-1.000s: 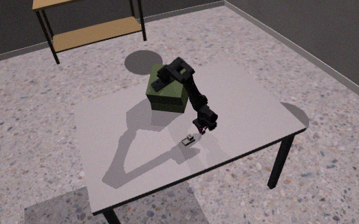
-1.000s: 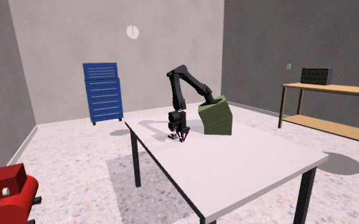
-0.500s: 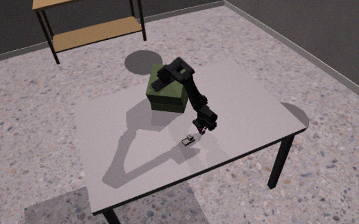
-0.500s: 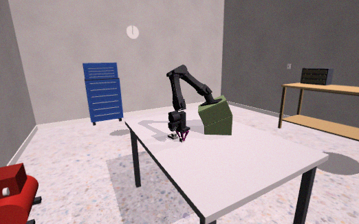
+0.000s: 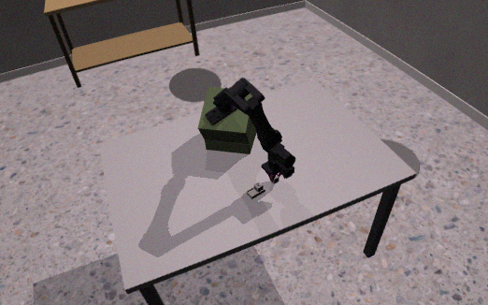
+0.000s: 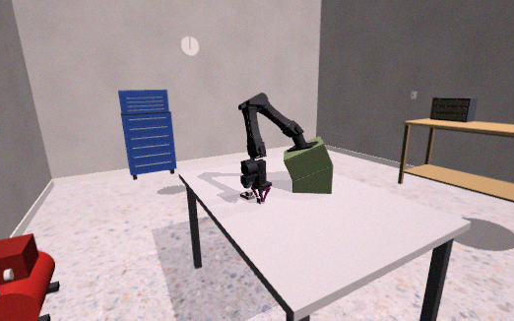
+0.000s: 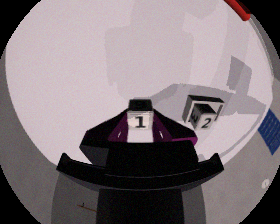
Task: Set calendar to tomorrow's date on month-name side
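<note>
My gripper is now right at the white cube. Round my hand: calendar tray: 11 cm to the right, 1 cm below.
</note>
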